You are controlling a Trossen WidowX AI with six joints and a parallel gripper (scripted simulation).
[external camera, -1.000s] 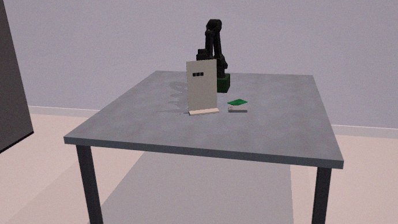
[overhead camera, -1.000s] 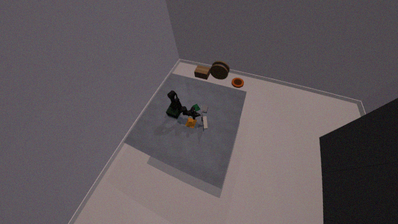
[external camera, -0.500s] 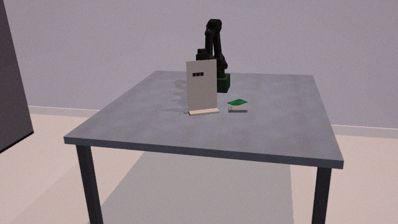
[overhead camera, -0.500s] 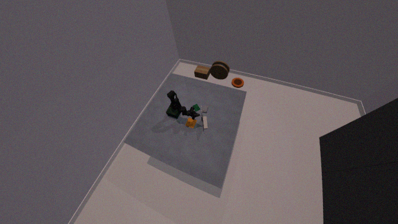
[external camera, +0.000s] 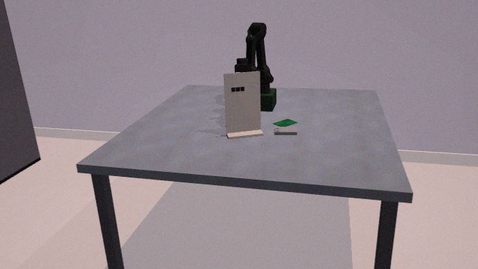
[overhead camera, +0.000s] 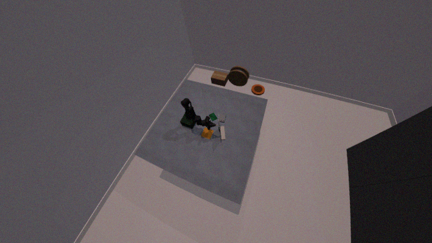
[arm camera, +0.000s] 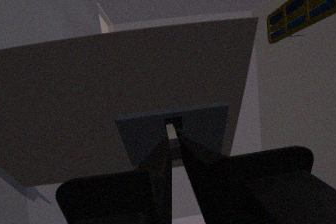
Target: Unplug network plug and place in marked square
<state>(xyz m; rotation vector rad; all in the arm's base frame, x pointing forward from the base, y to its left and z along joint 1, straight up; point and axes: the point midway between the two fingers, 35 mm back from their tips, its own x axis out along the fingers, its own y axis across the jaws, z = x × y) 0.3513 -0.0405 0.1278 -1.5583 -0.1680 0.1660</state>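
The orange marked square is 220 mm below my gripper tip, 110 mm behind it and 40 mm to the right of it. The rest, counted from my gripper tip: network plug (right at my gripper tip); then grey upright panel (80 mm below, 40 mm ahead, 10 mm to the left); then small grey block (210 mm to the left, 210 mm below, 20 mm behind).
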